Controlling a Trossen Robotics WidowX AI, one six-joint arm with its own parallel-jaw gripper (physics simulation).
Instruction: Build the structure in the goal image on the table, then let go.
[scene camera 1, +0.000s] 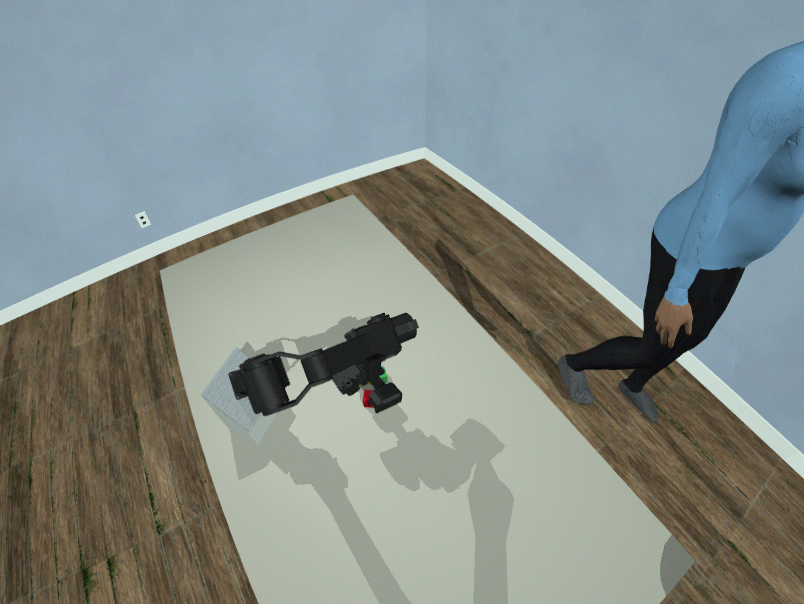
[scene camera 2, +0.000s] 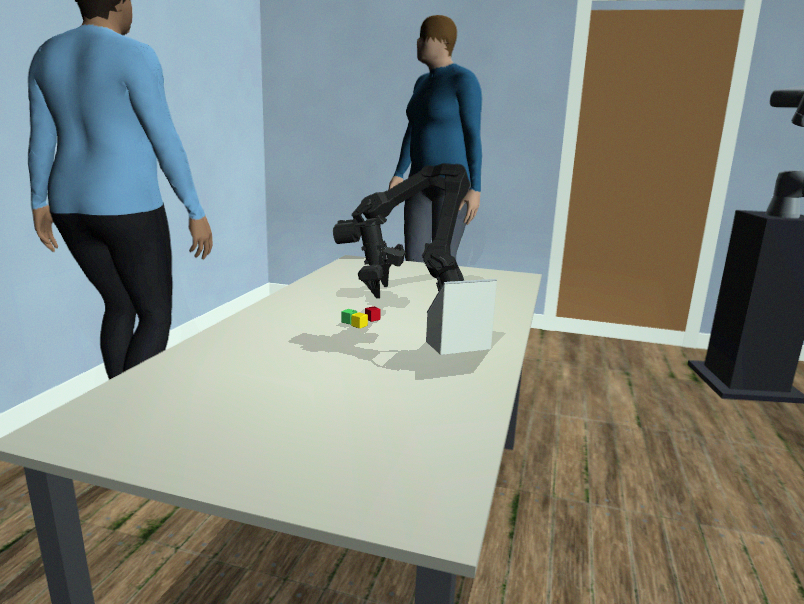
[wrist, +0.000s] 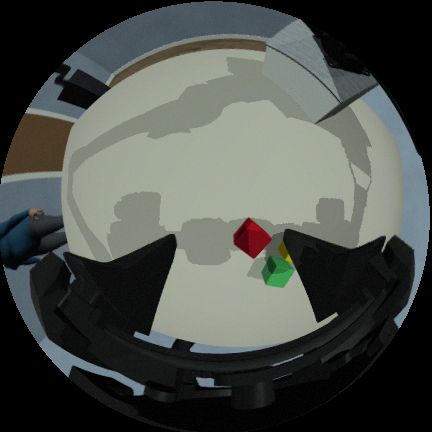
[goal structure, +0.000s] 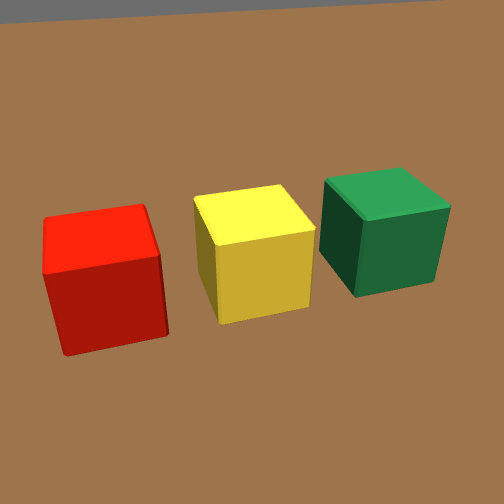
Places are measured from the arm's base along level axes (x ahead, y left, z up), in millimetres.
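Where they show: gripper, fingertip midpoint: (scene camera 1: 366, 398) (scene camera 2: 382, 292) (wrist: 231, 237); arm's base, link origin: (scene camera 2: 455, 294).
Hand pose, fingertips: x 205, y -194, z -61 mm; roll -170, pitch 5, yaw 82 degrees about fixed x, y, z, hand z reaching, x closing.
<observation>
Things, the pixels of their top centre, and the offset from my fingertips. Level surfaces: height alone.
- red cube, top centre: (wrist: 252, 241) (scene camera 1: 370, 395) (scene camera 2: 372, 308) dx +24, dy +22, dz -43 mm
- green cube, top centre: (wrist: 279, 277) (scene camera 2: 349, 311) dx +86, dy +57, dz -43 mm
- yellow cube, top centre: (wrist: 299, 252) (scene camera 2: 359, 314) dx +52, dy +85, dz -43 mm
- table, surface height: dz -75 mm
A red cube (scene camera 1: 367, 397) (scene camera 2: 372, 314) (wrist: 252, 238), a green cube (scene camera 2: 349, 316) (wrist: 277, 272) and a yellow cube (scene camera 2: 359, 320) (wrist: 285, 251) sit close together on the table (scene camera 1: 292, 273) (scene camera 2: 311, 416) (wrist: 210, 160). In scene camera 2 the yellow cube is in front, between green and red; whether they touch is unclear. In the wrist view the right finger partly hides the yellow one. My gripper (scene camera 2: 381, 290) (wrist: 231, 237) is open and empty, above the table and beyond the cubes in scene camera 2. In the wrist view the red cube appears between the fingertips, nearer the right one.
A pale slanted block (scene camera 1: 227, 396) (scene camera 2: 467, 318) (wrist: 295, 82) stands on the table by the arm's base. A person in light blue (scene camera 1: 740, 188) (scene camera 2: 97, 123) is beside the table; another in dark blue (scene camera 2: 445, 110) stands behind the arm.
</observation>
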